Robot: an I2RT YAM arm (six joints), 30 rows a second.
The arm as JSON. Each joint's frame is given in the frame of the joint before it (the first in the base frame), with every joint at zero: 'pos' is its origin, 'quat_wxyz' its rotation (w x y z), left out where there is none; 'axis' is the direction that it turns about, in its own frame. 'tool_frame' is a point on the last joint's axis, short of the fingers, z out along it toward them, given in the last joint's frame.
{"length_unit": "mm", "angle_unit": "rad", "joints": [
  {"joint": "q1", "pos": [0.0, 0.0, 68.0], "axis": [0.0, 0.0, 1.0]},
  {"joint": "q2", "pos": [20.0, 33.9, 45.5], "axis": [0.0, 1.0, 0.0]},
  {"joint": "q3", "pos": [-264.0, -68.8, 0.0], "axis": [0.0, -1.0, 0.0]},
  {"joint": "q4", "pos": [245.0, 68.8, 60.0], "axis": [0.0, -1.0, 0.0]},
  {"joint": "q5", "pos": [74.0, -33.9, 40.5], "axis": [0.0, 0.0, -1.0]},
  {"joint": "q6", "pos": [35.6, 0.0, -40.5], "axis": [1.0, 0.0, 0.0]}
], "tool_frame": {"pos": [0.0, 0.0, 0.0], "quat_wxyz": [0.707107, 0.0, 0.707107, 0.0]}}
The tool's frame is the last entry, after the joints.
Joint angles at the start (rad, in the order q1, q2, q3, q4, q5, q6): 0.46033 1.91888 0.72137 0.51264 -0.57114 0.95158
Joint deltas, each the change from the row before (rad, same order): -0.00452 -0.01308 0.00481 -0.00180 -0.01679 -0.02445; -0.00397 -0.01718 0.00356 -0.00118 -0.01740 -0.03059; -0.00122 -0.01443 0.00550 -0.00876 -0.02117 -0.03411; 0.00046 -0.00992 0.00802 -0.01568 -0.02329 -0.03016; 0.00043 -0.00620 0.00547 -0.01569 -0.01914 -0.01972; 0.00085 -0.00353 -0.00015 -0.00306 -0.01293 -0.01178; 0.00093 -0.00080 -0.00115 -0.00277 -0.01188 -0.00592; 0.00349 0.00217 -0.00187 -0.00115 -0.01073 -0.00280; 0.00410 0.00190 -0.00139 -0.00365 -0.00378 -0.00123; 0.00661 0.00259 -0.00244 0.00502 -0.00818 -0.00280
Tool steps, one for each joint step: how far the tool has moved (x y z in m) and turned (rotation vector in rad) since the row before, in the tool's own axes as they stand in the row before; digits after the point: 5 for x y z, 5 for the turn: -0.00252 0.00424 -0.00253 -0.01995 0.00185 -0.03089; -0.00248 0.00514 -0.00315 -0.02261 0.00053 -0.03957; -0.00163 0.00479 -0.00213 -0.02023 0.00948 -0.03996; -0.00110 0.00397 -0.00101 -0.01690 0.01664 -0.03172; -0.00030 0.00228 -0.00060 -0.01082 0.01655 -0.01746; 0.00045 0.00115 -0.00037 -0.00937 0.00987 -0.01238; 0.00093 0.00022 0.00001 -0.00684 0.01097 -0.00437; 0.00177 -0.00018 0.00094 -0.00569 0.01337 -0.00107; 0.00173 -0.00025 0.00105 -0.00005 0.00985 0.00138; 0.00207 0.00051 0.00162 -0.00758 0.01139 -0.00584
